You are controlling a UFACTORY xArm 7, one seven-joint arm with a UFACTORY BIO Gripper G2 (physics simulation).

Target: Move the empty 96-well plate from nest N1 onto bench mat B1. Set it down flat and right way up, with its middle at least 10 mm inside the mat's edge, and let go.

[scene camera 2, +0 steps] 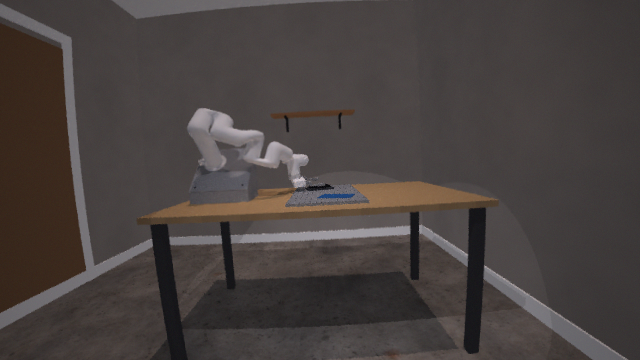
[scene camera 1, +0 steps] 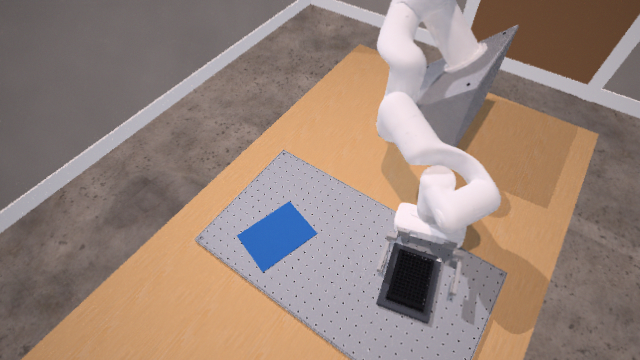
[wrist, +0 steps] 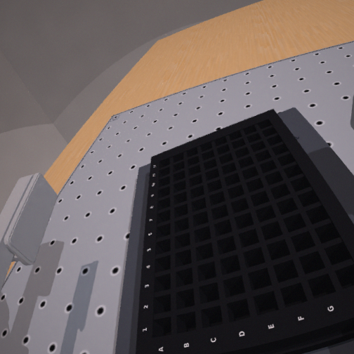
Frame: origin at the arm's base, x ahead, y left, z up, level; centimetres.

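Where they show: hand, its tool point: (scene camera 2: pixel 318 181) (scene camera 1: pixel 416 274); arm's base, origin of its link: (scene camera 2: pixel 215 163) (scene camera 1: pixel 465 59).
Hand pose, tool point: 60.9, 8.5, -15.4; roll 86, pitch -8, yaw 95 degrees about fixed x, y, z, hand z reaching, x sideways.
Each offset is from my tool point to the top centre of the thing, as dx, dy, dz. "spot": to the spot under its first point. Level surfaces: height alone.
The black 96-well plate @[+0.5, -0.7, -2.0] (scene camera 1: pixel 412 279) (scene camera 2: pixel 320 187) (wrist: pixel 235 215) lies flat, wells up, in the dark grey nest N1 @[spot: +7.8, -0.6, -3.5] (scene camera 1: pixel 400 308) (wrist: pixel 131 280). Its row letters and column numbers show in the wrist view. My gripper (scene camera 1: pixel 416 284) is open, with one finger on each side of the plate and nest and a gap on both sides. The fingers stand low; their exact height against the plate is unclear. In the wrist view one finger shows at the left and a sliver of the other at the right edge. The blue bench mat B1 @[dz -4.4] (scene camera 1: pixel 277 236) (scene camera 2: pixel 337 196) lies flat, with nothing on it.
The nest and mat are on a grey perforated board @[dz -4.6] (scene camera 1: pixel 340 260) (scene camera 2: pixel 300 200) (wrist: pixel 165 130) on the wooden table @[dz -5.9] (scene camera 1: pixel 200 295) (scene camera 2: pixel 425 195) (wrist: pixel 225 45). The arm's grey base block (scene camera 1: pixel 450 110) (scene camera 2: pixel 220 187) stands behind. A wall shelf (scene camera 2: pixel 312 114) hangs beyond the table.
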